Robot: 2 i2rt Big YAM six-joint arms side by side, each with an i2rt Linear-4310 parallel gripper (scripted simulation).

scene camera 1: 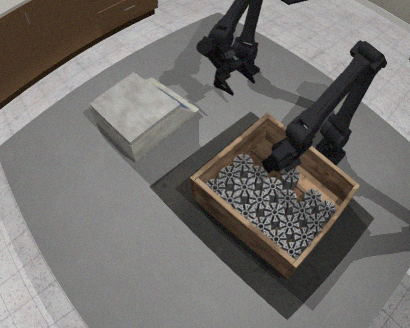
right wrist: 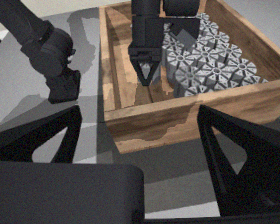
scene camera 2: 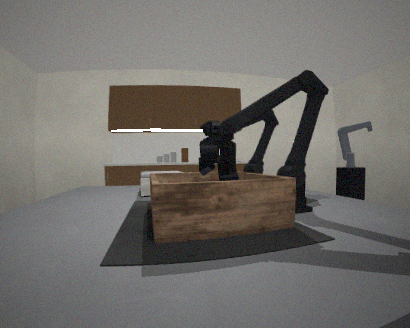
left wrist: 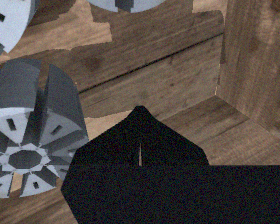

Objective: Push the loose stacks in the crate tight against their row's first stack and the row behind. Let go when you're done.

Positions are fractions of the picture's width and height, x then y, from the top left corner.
A wooden crate shows in scene camera 1 (0.77, 0.52), in the right wrist view (0.49, 0.52), in scene camera 2 (0.46, 0.63) and in the left wrist view (0.73, 0.34).
